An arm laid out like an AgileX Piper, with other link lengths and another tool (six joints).
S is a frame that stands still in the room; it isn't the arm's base.
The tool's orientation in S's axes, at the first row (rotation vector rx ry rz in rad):
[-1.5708 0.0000 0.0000]
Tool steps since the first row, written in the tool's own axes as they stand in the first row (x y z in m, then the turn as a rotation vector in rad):
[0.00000 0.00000 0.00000 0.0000 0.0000 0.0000]
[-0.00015 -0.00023 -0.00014 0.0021 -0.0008 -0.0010]
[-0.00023 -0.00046 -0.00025 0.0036 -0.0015 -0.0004]
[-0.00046 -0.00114 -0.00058 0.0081 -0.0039 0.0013]
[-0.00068 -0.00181 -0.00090 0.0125 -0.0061 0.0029]
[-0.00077 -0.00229 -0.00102 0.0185 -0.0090 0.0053]
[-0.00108 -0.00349 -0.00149 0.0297 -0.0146 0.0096]
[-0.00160 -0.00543 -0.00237 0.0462 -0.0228 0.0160]
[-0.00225 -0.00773 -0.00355 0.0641 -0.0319 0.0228]
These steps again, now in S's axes. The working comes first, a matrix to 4 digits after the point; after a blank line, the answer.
The tool's axes in the first row as the columns of a matrix, in S's axes (used below as rounded here):
[1.0000 0.0000 0.0000]
[0.0000 0.0000 1.0000]
[0.0000 -1.0000 0.0000]

[0.00000 0.00000 0.00000 0.0000 0.0000 0.0000]
[-0.00015 -0.00014 0.00023 0.0021 -0.0010 0.0008]
[-0.00023 -0.00025 0.00046 0.0036 -0.0004 0.0015]
[-0.00046 -0.00058 0.00114 0.0081 0.0013 0.0039]
[-0.00068 -0.00090 0.00181 0.0125 0.0029 0.0061]
[-0.00077 -0.00102 0.00229 0.0185 0.0053 0.0090]
[-0.00108 -0.00149 0.00349 0.0297 0.0096 0.0146]
[-0.00160 -0.00237 0.00543 0.0462 0.0160 0.0228]
[-0.00225 -0.00355 0.00773 0.0641 0.0228 0.0319]

